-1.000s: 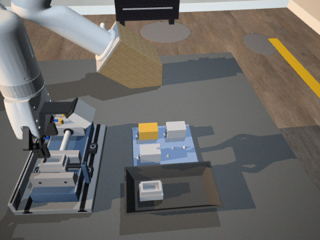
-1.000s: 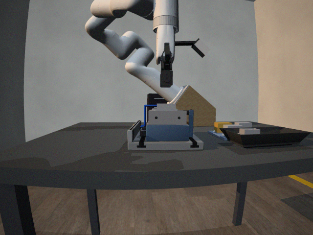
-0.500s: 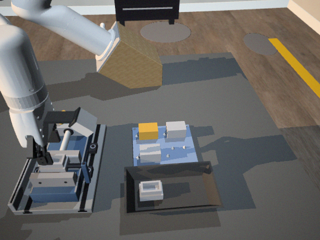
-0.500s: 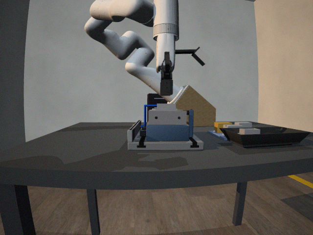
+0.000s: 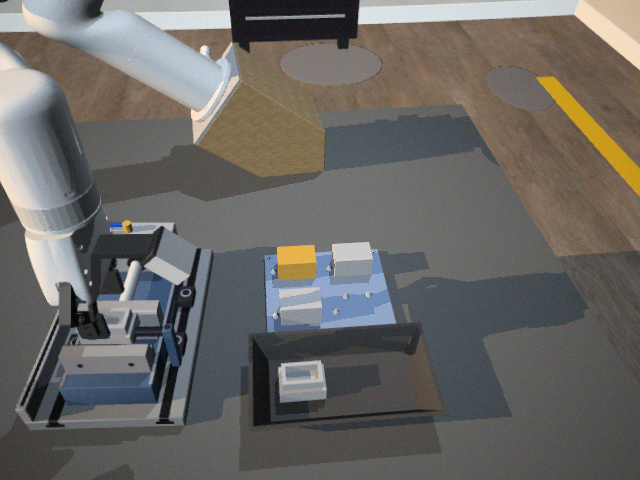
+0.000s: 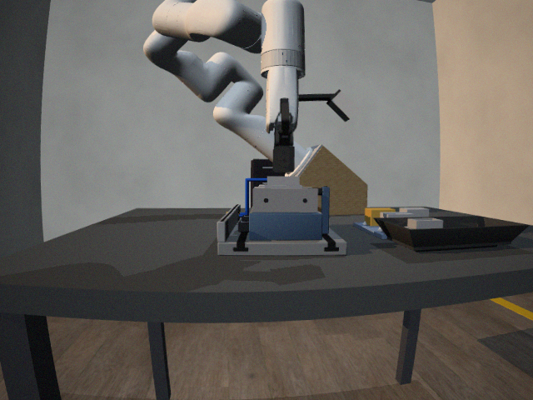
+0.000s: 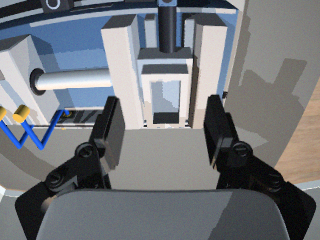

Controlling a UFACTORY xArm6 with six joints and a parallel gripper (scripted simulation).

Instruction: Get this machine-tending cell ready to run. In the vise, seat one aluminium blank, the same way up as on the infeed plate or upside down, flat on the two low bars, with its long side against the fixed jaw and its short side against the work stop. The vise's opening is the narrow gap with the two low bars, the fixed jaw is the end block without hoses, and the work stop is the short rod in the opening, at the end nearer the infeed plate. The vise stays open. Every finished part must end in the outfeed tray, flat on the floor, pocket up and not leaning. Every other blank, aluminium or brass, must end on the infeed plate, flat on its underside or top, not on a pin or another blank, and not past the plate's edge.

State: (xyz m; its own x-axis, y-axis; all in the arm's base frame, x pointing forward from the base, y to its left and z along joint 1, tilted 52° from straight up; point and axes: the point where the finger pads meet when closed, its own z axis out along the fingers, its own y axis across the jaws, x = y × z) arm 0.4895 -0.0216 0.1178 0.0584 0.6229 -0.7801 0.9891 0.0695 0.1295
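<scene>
My hand is 3 cm short of the fixed jaw and 6 cm above it. Also, from my hand: cylinder block (16 cm behind, 1 cm to the left, 6 cm below); work stop rod (1 cm ahead, 5 cm to the left, 5 cm below); cylinder rod (8 cm behind, 1 cm to the left, 6 cm below).
</scene>
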